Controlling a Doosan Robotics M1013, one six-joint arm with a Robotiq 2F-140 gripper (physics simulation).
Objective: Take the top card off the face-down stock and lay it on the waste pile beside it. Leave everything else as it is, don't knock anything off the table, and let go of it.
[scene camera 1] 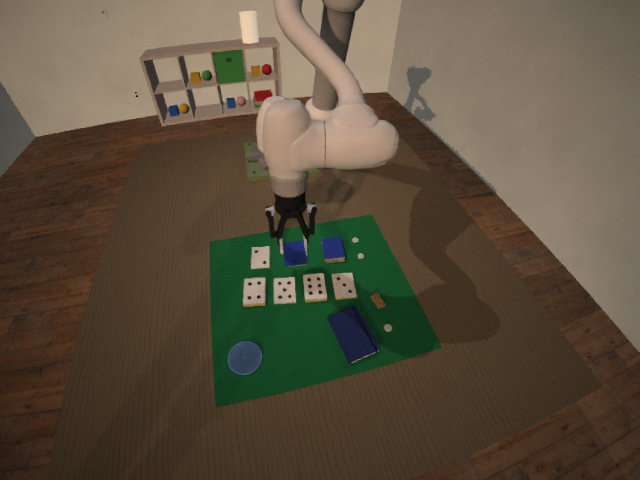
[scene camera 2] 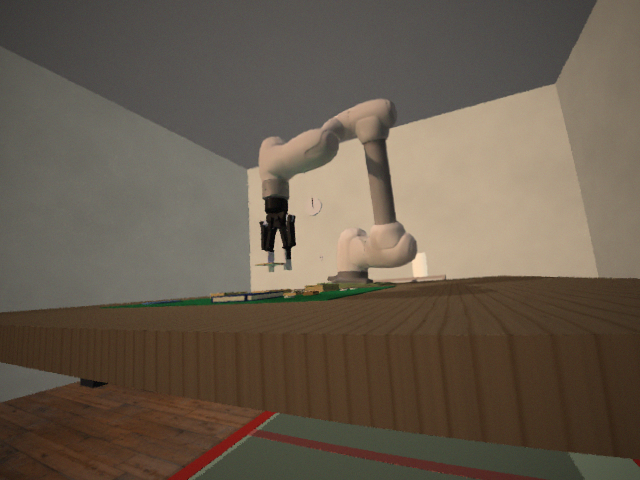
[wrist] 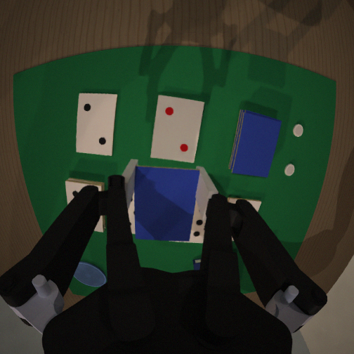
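Where they show: gripper, fingertip midpoint: (scene camera 1: pixel 293 250) (scene camera 2: pixel 279 270); arm's base, link origin: (scene camera 2: pixel 352 282).
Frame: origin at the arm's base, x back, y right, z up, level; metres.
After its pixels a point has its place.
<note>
My gripper (scene camera 1: pixel 294 246) {x -0.609, y 0.121, z 0.055 m} (scene camera 2: pixel 279 265) {x -0.609, y 0.121, z 0.055 m} (wrist: pixel 165 174) is shut on a blue-backed card (scene camera 1: pixel 295 254) {x -0.644, y 0.128, z 0.076 m} (scene camera 2: pixel 262 264) {x -0.678, y 0.142, z 0.074 m} (wrist: pixel 166 212), gripping its two side edges. The card is held roughly level, well above the table in scene camera 2. The face-down stock (scene camera 1: pixel 332 248) {x -0.609, y -0.011, z 0.003 m} (wrist: pixel 257 145) is a blue-backed stack on the right, apart from the gripper. The waste pile (wrist: pixel 177 130), a white card with two red pips, lies left of the stock in the wrist view. In scene camera 1 the held card and fingers hide it.
A black-pip card (scene camera 1: pixel 260 257) {x -0.541, y 0.216, z -0.014 m} (wrist: pixel 96 125) lies left of the waste pile. Four face-up piles, one here (scene camera 1: pixel 314 286) {x -0.718, y 0.099, z -0.002 m}, stand in a row nearer the front. A notebook (scene camera 1: pixel 353 334) {x -0.898, y 0.061, z -0.005 m}, a blue disc (scene camera 1: pixel 245 357) {x -0.847, y 0.345, z -0.014 m}, an orange patterned piece (scene camera 1: pixel 377 300) {x -0.831, y -0.054, z -0.010 m} and white discs lie on the green mat (scene camera 1: pixel 299 356) {x -0.894, y 0.214, z -0.017 m}.
</note>
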